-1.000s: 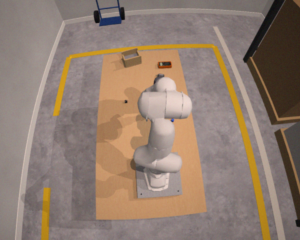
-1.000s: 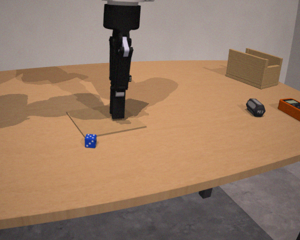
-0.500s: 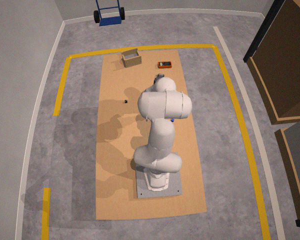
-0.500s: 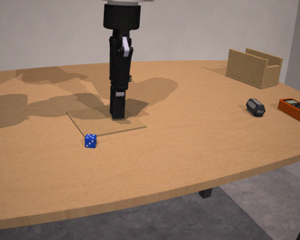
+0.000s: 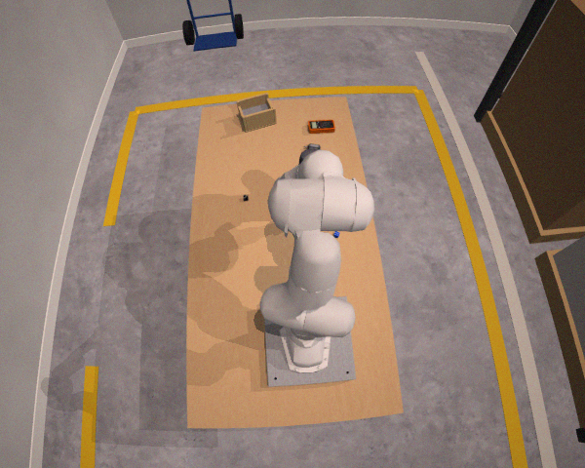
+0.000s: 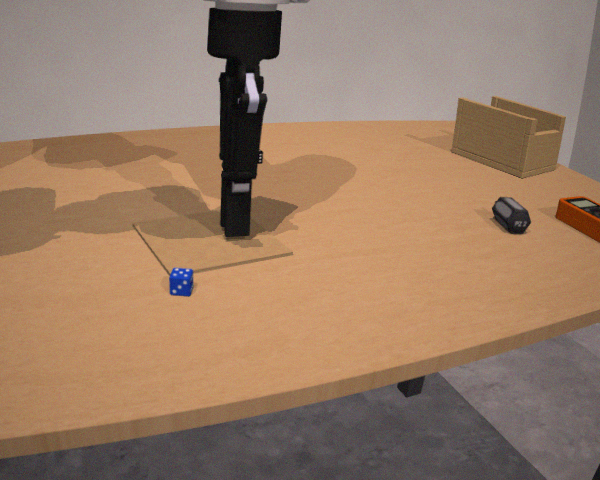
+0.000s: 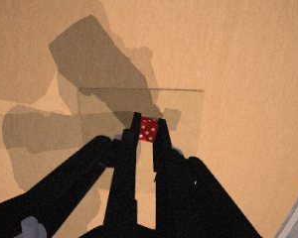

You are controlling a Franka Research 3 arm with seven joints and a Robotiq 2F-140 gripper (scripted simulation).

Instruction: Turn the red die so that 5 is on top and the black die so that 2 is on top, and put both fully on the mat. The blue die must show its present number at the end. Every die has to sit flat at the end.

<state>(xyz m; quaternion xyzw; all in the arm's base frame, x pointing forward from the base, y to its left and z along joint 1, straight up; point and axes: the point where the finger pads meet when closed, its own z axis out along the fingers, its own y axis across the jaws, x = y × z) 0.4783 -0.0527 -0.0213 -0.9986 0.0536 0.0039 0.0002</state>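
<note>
The red die lies 2 cm below my hand. The rest, counted from my hand: thin tan mat 3 cm behind, 4 cm below; black die 12 cm ahead, 27 cm to the left, 3 cm below; blue die 9 cm behind, 10 cm to the right, 3 cm below.
</note>
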